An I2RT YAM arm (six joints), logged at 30 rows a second.
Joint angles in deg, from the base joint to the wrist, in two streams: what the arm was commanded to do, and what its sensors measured. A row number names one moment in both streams.
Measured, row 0:
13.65, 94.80, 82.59, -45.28, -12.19, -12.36
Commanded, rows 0 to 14:
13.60, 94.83, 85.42, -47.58, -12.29, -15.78
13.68, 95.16, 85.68, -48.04, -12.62, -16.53
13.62, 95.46, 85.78, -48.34, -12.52, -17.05
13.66, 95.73, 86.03, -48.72, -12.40, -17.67
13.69, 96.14, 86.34, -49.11, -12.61, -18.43
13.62, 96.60, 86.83, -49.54, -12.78, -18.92
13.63, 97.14, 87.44, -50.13, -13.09, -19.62
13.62, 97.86, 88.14, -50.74, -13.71, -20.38
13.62, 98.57, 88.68, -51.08, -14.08, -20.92
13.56, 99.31, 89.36, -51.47, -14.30, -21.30
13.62, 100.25, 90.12, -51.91, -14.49, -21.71
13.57, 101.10, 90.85, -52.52, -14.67, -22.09
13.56, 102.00, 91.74, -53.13, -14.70, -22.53
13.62, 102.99, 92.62, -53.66, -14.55, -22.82
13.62, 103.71, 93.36, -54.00, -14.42, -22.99
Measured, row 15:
13.65, 103.09, 90.32, -51.72, -12.84, -20.36
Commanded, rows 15 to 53:
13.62, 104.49, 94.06, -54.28, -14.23, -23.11
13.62, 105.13, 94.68, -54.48, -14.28, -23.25
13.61, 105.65, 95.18, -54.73, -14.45, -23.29
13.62, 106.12, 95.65, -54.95, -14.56, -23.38
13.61, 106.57, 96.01, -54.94, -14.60, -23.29
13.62, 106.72, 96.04, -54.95, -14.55, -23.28
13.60, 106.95, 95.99, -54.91, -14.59, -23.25
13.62, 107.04, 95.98, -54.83, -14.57, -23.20
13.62, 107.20, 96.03, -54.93, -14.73, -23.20
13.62, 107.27, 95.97, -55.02, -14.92, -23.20
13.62, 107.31, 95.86, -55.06, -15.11, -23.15
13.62, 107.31, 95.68, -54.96, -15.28, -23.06
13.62, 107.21, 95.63, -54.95, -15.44, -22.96
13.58, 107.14, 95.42, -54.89, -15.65, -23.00
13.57, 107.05, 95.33, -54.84, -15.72, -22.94
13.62, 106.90, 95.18, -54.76, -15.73, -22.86
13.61, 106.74, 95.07, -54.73, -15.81, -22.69
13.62, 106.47, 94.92, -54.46, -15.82, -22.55
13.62, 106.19, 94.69, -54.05, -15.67, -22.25
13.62, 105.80, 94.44, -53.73, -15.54, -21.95
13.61, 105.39, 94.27, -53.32, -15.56, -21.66
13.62, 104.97, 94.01, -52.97, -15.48, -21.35
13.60, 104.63, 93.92, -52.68, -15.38, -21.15
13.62, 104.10, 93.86, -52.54, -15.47, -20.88
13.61, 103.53, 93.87, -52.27, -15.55, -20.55
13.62, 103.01, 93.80, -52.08, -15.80, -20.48
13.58, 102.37, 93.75, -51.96, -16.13, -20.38
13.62, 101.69, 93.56, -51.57, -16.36, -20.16
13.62, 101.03, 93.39, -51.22, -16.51, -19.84
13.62, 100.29, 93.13, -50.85, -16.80, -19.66
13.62, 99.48, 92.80, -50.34, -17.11, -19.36
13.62, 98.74, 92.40, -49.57, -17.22, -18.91
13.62, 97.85, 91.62, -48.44, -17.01, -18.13
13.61, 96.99, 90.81, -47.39, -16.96, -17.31
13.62, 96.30, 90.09, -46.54, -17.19, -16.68
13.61, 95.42, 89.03, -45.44, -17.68, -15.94
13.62, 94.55, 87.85, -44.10, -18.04, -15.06
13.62, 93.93, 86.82, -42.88, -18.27, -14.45
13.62, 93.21, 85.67, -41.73, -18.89, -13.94
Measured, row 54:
13.65, 96.92, 86.87, -47.40, -15.64, -16.84
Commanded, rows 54 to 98:
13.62, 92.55, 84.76, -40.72, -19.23, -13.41
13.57, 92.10, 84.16, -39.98, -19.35, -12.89
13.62, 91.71, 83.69, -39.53, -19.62, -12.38
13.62, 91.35, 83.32, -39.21, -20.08, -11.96
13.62, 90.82, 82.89, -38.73, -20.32, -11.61
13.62, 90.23, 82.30, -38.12, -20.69, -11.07
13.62, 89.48, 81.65, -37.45, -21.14, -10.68
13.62, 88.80, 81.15, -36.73, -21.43, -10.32
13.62, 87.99, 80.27, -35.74, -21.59, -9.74
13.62, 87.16, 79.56, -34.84, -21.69, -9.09
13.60, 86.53, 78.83, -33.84, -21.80, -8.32
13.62, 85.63, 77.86, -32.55, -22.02, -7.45
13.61, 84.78, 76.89, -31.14, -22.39, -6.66
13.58, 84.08, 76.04, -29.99, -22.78, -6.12
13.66, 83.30, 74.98, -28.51, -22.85, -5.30
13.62, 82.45, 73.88, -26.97, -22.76, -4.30
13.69, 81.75, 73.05, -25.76, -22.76, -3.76
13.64, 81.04, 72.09, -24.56, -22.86, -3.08
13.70, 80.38, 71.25, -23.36, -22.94, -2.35
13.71, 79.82, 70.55, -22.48, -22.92, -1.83
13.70, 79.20, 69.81, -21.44, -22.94, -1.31
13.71, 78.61, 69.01, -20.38, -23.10, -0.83
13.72, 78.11, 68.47, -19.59, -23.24, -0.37
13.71, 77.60, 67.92, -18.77, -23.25, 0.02
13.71, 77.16, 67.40, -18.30, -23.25, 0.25
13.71, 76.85, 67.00, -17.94, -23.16, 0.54
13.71, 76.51, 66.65, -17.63, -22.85, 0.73
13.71, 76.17, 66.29, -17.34, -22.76, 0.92
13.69, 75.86, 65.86, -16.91, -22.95, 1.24
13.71, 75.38, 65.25, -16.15, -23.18, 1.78
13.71, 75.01, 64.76, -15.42, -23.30, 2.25
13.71, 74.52, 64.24, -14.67, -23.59, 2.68
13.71, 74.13, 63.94, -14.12, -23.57, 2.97
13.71, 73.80, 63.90, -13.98, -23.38, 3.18
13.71, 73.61, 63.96, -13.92, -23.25, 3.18
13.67, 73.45, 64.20, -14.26, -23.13, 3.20
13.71, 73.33, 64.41, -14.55, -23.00, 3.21
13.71, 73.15, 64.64, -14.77, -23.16, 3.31
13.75, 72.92, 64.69, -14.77, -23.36, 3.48
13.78, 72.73, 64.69, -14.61, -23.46, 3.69
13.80, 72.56, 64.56, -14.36, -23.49, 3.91
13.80, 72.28, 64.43, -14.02, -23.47, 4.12
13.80, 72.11, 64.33, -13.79, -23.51, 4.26
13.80, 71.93, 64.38, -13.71, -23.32, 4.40
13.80, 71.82, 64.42, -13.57, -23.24, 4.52
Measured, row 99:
13.65, 74.81, 62.76, -19.14, -21.54, 3.33
